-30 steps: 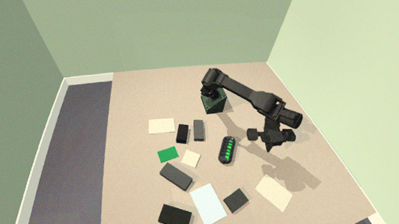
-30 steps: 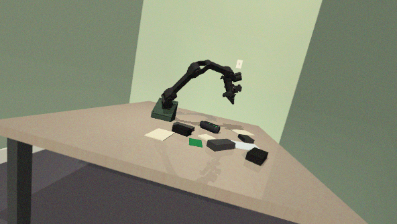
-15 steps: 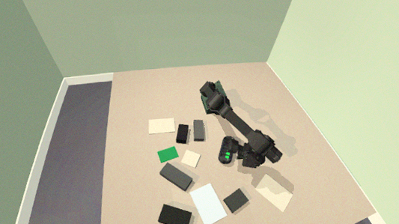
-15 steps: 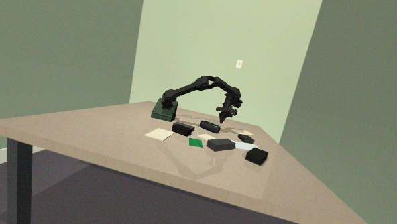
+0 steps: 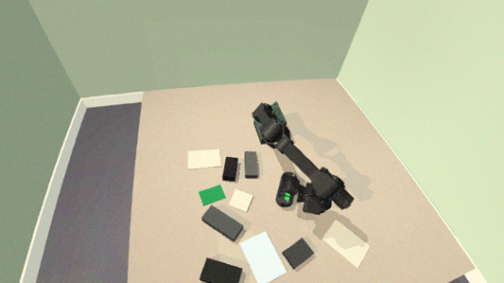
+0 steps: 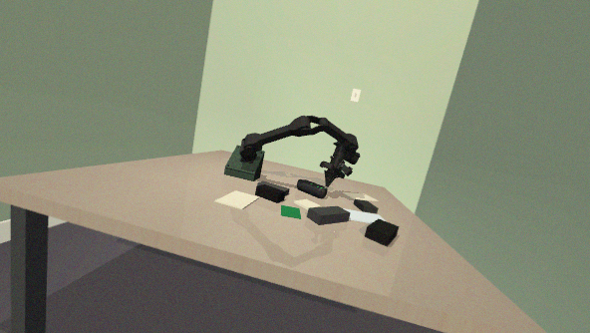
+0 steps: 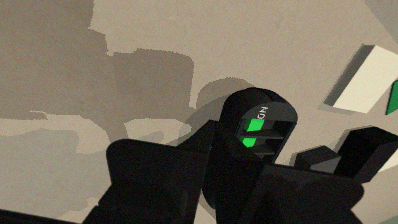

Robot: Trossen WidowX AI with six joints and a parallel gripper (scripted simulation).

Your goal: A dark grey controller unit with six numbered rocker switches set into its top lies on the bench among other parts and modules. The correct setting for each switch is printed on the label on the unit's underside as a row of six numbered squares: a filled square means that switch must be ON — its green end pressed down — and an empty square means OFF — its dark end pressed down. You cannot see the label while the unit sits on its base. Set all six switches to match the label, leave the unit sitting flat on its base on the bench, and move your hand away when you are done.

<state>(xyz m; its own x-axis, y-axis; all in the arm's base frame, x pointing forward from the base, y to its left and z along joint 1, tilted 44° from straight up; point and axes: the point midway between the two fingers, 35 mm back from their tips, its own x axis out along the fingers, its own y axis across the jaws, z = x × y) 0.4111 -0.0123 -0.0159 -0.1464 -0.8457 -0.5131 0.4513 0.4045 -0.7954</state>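
Right now the grey module is 23 cm behind my gripper tip, 13 cm to the right of it and 3 cm below it. The rest, counted from my gripper tip: cream tile (7 cm behind, 21 cm to the right, 4 cm below); cream card (19 cm ahead, 15 cm to the left, 4 cm below); white sheet (17 cm ahead, 18 cm to the right, 4 cm below).
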